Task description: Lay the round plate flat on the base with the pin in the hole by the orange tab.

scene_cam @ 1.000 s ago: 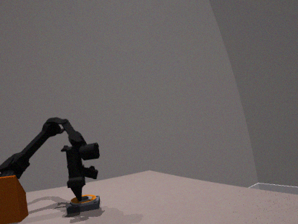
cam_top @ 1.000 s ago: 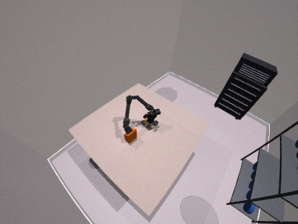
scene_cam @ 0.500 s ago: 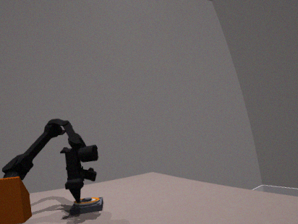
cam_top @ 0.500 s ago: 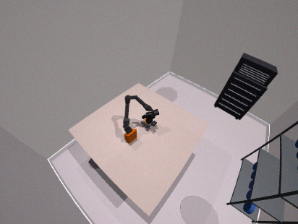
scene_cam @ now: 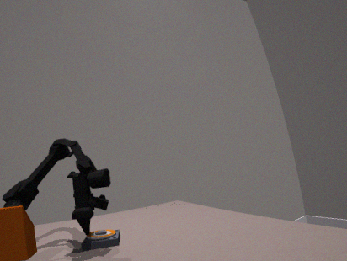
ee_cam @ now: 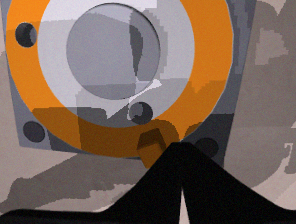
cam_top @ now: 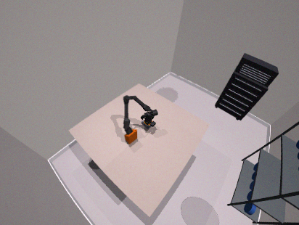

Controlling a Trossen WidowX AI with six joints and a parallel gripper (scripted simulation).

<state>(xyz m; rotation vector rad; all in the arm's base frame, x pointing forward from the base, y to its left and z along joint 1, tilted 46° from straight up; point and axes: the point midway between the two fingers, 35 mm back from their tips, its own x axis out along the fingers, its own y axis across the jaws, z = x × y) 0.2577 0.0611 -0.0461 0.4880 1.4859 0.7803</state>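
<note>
Right now the square grey base is 40 mm ahead of my gripper tip, 30 mm to the left of it and 20 mm below it.
</note>
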